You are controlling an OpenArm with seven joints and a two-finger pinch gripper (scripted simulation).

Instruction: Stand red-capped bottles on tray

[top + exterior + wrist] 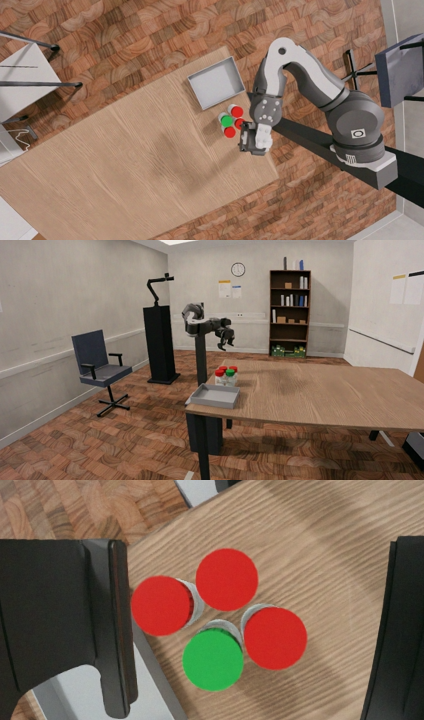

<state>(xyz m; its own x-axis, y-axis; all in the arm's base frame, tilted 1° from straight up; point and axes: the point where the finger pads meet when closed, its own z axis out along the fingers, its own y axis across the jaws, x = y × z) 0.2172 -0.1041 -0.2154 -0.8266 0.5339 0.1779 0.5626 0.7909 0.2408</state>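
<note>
The green-capped bottle is 200 mm below my hand, 40 mm to the right of it and 30 mm ahead of it. Round my hand: grey tray 230 mm below, 210 mm to the right, 20 mm behind.
</note>
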